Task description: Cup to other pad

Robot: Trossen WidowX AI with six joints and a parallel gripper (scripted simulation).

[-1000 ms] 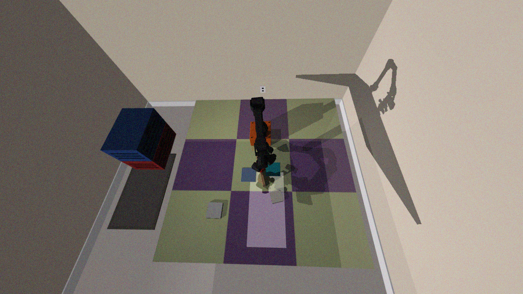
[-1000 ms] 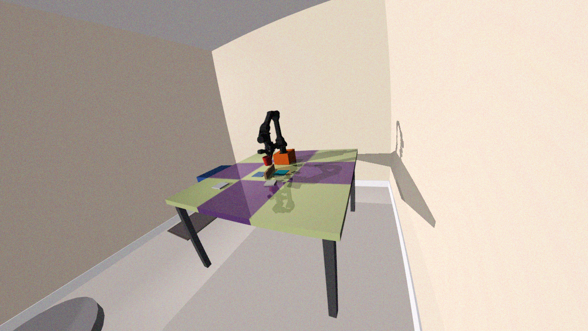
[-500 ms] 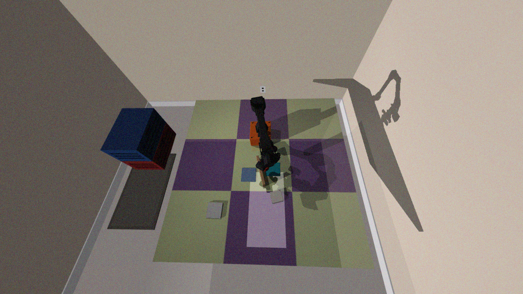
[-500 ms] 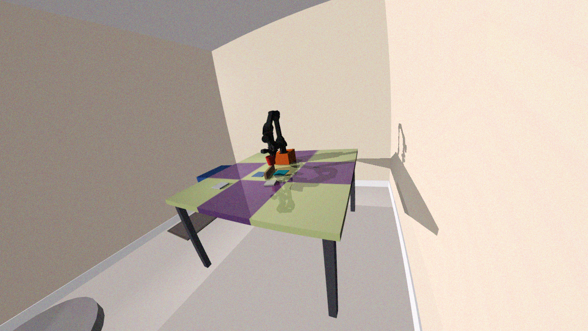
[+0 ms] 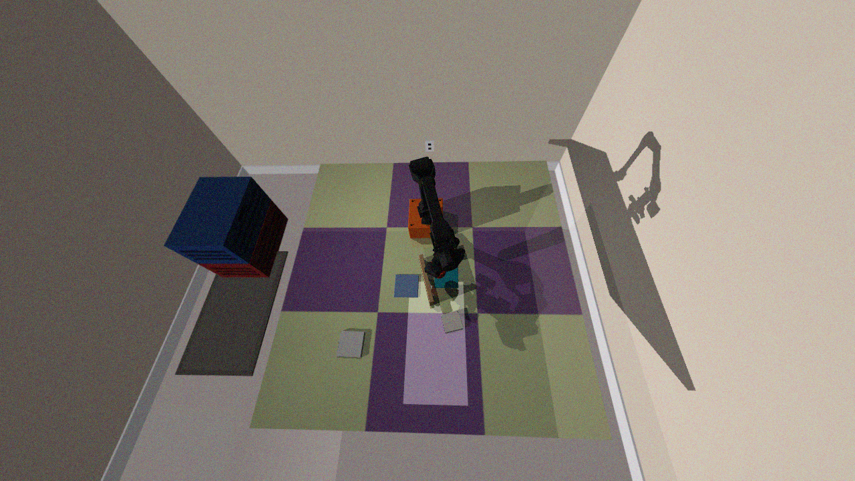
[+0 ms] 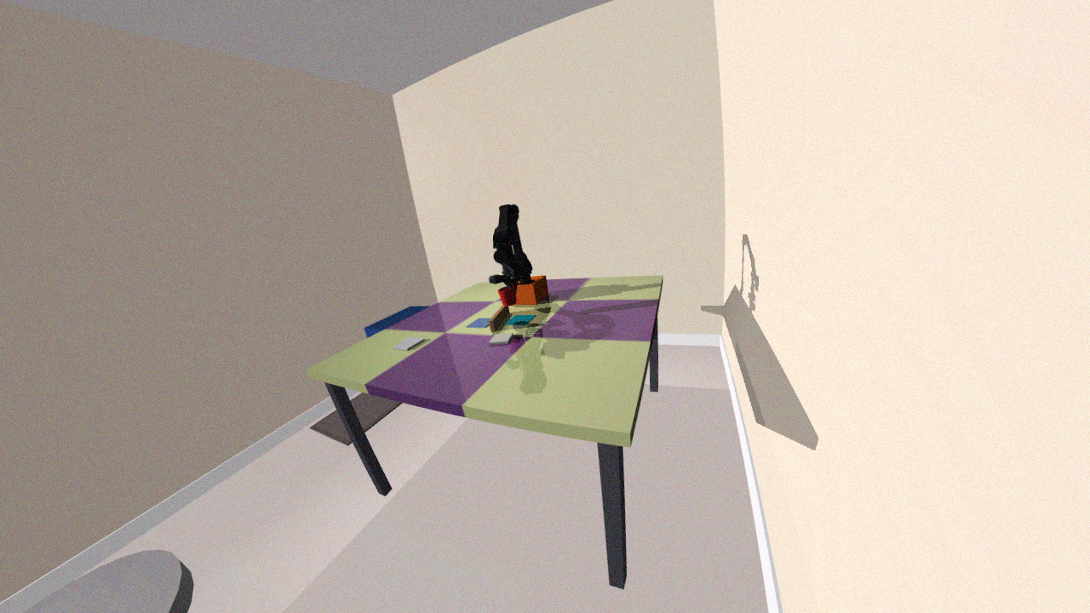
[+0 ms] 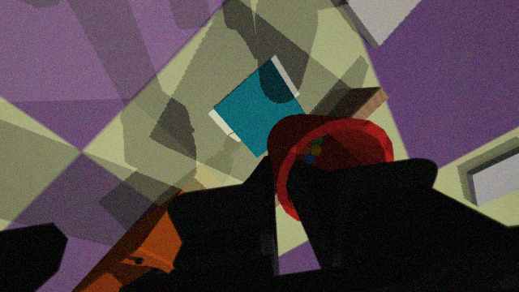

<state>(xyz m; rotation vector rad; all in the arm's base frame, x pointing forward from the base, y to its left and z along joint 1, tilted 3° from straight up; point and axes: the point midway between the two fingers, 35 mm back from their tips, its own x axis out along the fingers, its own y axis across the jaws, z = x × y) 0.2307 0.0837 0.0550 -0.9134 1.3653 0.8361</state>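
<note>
My gripper tip is 1 cm short of the teal pad, 2 cm to the right of it and 13 cm above it. Round my gripper tip: red cup 3 cm ahead, 2 cm to the right; then wooden barrier 4 cm ahead, 7 cm to the right, 10 cm below; then blue pad 7 cm ahead, 16 cm to the right, 13 cm below.
</note>
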